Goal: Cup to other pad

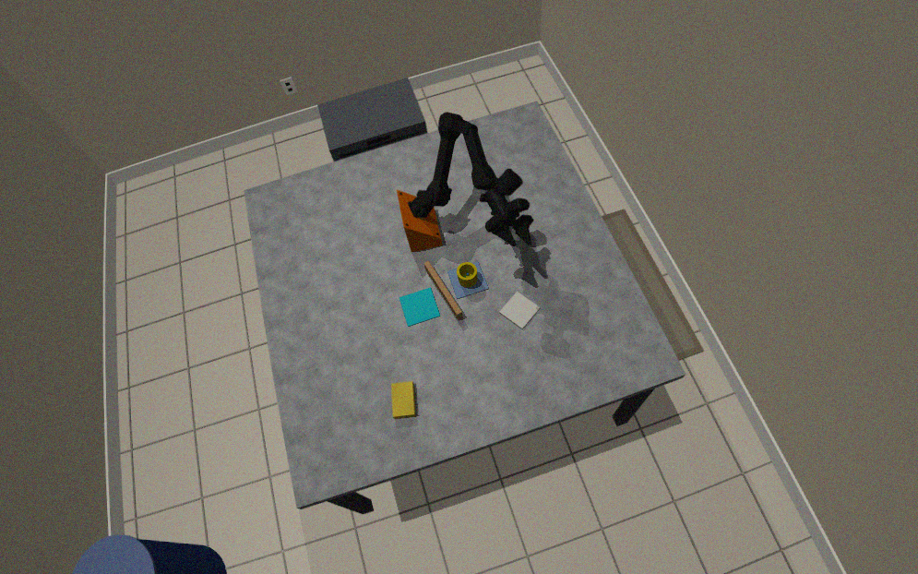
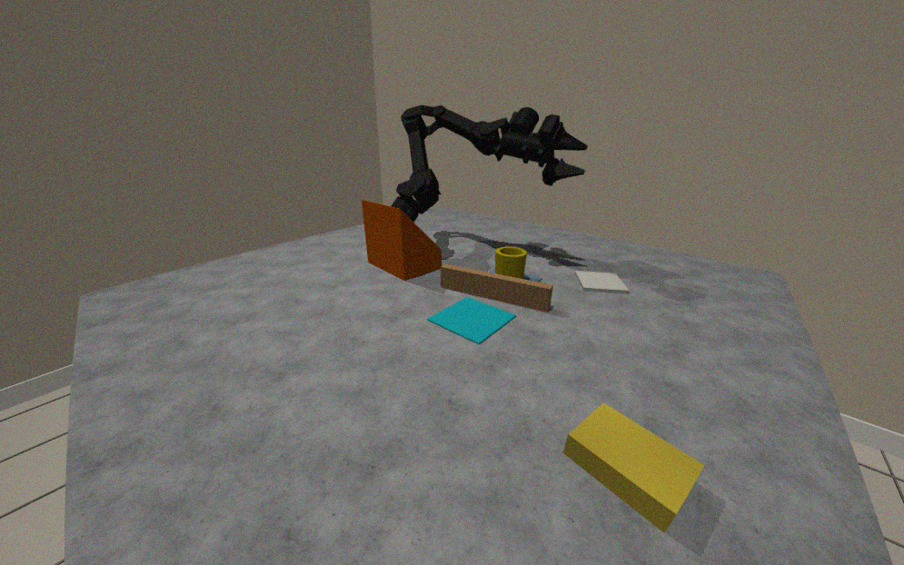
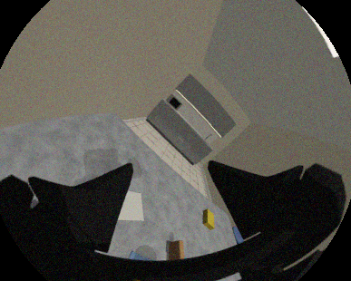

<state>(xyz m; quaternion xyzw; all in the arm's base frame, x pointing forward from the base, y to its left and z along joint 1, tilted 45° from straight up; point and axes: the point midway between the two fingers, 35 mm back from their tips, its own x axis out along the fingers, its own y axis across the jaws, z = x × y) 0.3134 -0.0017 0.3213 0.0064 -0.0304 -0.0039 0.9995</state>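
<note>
Now: gripper tip 100 mm past the olive-yellow cup, 160 mm to the left of it and 230 mm above it. From my gripper tip the other things lie so: pale blue pad: 100 mm behind, 160 mm to the right, 280 mm below; then white tile: 90 mm ahead, 50 mm to the right, 260 mm below; then low wooden bar: 90 mm behind, 260 mm to the right, 250 mm below.
</note>
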